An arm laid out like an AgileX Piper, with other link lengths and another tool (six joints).
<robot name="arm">
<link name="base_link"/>
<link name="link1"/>
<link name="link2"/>
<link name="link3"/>
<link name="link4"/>
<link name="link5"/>
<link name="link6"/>
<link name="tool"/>
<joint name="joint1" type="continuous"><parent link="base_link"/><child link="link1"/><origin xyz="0.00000 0.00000 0.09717"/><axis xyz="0 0 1"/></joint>
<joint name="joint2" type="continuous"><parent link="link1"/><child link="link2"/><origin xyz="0.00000 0.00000 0.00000"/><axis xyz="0 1 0"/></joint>
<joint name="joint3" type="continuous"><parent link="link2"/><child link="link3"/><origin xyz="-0.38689 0.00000 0.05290"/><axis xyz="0 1 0"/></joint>
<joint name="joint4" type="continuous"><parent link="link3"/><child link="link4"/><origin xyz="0.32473 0.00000 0.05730"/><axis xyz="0.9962 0 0.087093"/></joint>
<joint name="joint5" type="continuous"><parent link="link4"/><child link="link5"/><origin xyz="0.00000 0.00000 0.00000"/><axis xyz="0 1 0"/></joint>
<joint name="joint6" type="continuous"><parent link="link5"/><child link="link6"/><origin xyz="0.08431 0.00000 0.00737"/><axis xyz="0.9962 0 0.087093"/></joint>
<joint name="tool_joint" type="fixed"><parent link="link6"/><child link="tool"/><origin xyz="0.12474 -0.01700 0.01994" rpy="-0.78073 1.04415 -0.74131"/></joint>
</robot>
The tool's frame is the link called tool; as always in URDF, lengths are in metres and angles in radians. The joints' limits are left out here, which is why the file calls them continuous.
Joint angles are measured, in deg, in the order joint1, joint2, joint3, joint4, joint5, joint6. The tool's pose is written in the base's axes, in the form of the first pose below.
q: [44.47, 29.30, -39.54, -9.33, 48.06, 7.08]
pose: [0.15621 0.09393 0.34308 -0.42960 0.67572 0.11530 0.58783]
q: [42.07, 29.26, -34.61, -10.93, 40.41, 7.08]
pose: [0.17029 0.09638 0.32584 -0.42175 0.66396 0.09859 0.60956]
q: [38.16, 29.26, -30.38, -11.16, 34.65, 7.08]
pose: [0.18148 0.09208 0.30706 -0.40291 0.66654 0.08207 0.62181]
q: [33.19, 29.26, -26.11, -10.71, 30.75, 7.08]
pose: [0.19012 0.08064 0.28108 -0.37743 0.68400 0.06168 0.62120]
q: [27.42, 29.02, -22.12, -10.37, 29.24, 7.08]
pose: [0.19422 0.06118 0.25072 -0.34760 0.71316 0.03377 0.60782]
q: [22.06, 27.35, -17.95, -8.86, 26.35, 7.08]
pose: [0.19263 0.04437 0.22736 -0.30812 0.72873 0.01800 0.61130]
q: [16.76, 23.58, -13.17, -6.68, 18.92, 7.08]
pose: [0.19039 0.03117 0.22004 -0.25712 0.71033 0.00692 0.65518]
